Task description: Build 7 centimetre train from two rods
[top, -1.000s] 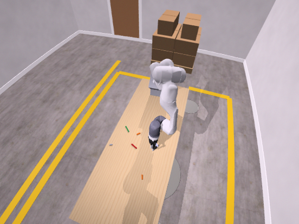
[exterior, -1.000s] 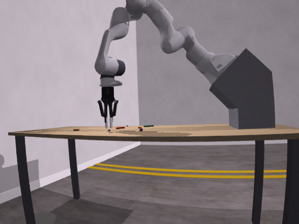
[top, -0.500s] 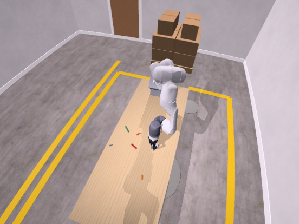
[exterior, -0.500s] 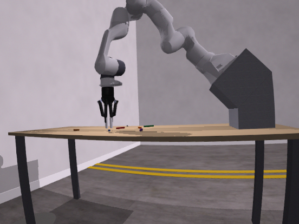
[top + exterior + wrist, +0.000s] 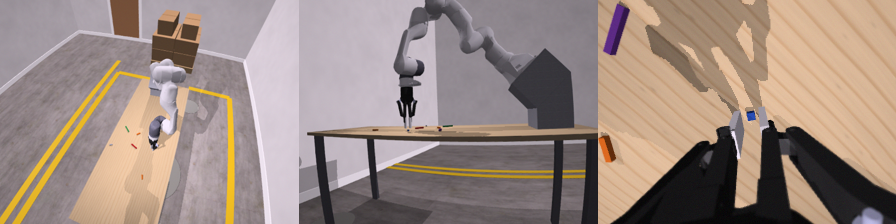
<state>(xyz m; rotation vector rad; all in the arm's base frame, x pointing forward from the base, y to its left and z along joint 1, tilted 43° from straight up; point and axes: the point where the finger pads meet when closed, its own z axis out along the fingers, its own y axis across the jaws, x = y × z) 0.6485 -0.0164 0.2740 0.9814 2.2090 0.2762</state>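
Now: the small blue rod 50 mm below my hand. The rest, counted from my hand: purple rod (200 mm behind, 10 mm to the left, 50 mm below); red rod (20 mm behind, 180 mm to the right, 50 mm below); green rod (210 mm behind, 280 mm to the right, 50 mm below).
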